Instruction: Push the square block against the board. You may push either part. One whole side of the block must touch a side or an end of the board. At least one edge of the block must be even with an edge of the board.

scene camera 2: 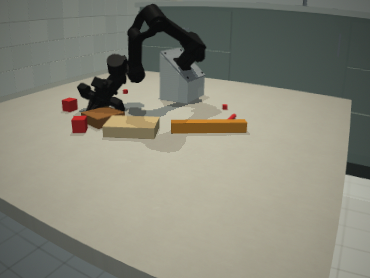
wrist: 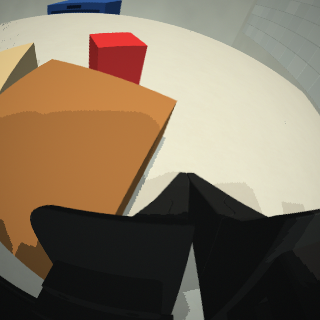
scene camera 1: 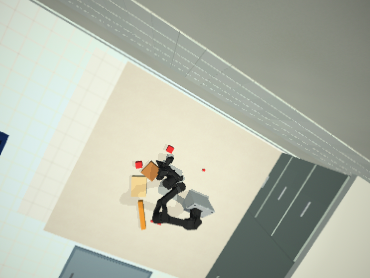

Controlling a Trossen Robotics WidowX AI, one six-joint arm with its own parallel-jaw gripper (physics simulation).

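Places are measured from the arm's base along level axes (x ahead, y left, z up), in millimetres.
Pixels of known places: gripper, fingertip midpoint: point(wrist: 185, 179) point(scene camera 1: 156, 161); arm's base at its link origin: point(scene camera 2: 182, 64) point(scene camera 1: 196, 210).
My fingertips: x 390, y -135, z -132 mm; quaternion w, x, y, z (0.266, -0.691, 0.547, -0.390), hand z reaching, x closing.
Observation:
Ahead of a thing's pixels: the offset from my fingertips to its top centre.
The brown square block {77 mm left, 5 mm back, 26 mm up} point(scene camera 1: 150, 171) point(scene camera 2: 102, 116) point(wrist: 85, 135) lies flat and turned at an angle to the tan rectangular board {215 mm left, 15 mm ahead, 26 mm up} point(scene camera 1: 138, 186) point(scene camera 2: 131, 127) point(wrist: 15, 62). The two are close near the board's upper right corner in the first scene view, with no whole sides flush; whether they touch is unclear. My gripper point(scene camera 1: 158, 163) point(scene camera 2: 91, 106) point(wrist: 185, 179) is shut and empty, low beside the block's side away from the board. The left finger covers the block's near edge in the wrist view; contact is unclear.
A long orange bar {398 mm left, 113 mm back, 26 mm up} point(scene camera 1: 142, 215) point(scene camera 2: 209, 126) lies beyond the board. One red cube {77 mm left, 93 mm ahead, 35 mm up} point(scene camera 1: 138, 164) point(scene camera 2: 79, 124) point(wrist: 117, 57) stands near the block, another {123 mm right, 35 mm back, 35 mm up} point(scene camera 1: 170, 149) point(scene camera 2: 69, 104) stands farther off. Small red pieces point(scene camera 1: 203, 170) point(scene camera 2: 225, 107) lie near the grey arm base point(scene camera 1: 199, 202) point(scene camera 2: 181, 80).

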